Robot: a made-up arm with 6 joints.
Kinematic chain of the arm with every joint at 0, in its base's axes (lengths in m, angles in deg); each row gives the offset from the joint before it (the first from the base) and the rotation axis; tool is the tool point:
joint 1: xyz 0 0 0.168 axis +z
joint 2: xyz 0 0.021 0 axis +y
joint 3: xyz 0 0 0.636 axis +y
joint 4: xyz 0 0 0.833 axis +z
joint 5: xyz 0 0 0 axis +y
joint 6: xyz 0 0 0.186 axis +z
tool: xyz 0 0 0
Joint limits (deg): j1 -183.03..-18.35 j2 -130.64..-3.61 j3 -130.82..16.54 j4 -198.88..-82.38 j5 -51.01..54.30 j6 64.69..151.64
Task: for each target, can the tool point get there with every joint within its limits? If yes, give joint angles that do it. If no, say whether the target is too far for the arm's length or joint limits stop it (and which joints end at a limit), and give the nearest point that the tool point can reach.
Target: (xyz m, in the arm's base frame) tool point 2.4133 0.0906 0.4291
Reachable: no: too far | nearest point 1.6444 0.0617 0.3459 | short by 0.774 m
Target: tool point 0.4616 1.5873 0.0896
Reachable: yes | joints -105.40 -93.50 0.92 -158.12 -2.10 79.00
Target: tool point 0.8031 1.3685 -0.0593
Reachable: yes | joints -122.98 -85.29 -19.14 -110.01 31.86 118.15
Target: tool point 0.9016 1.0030 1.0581
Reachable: yes | joints -129.56 -41.35 -25.57 -114.49 -12.04 119.87
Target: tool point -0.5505 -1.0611 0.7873
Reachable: no: joint limits stop it (at a limit: joint 2, joint 3, joint 5) | nearest point -0.2172 -0.4187 -0.2368 | short by 1.254 m
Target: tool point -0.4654 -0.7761 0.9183
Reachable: no: joint limits stop it (at a limit: joint 2, joint 3, joint 5) | nearest point -0.1618 -0.2699 1.6964 | short by 0.977 m
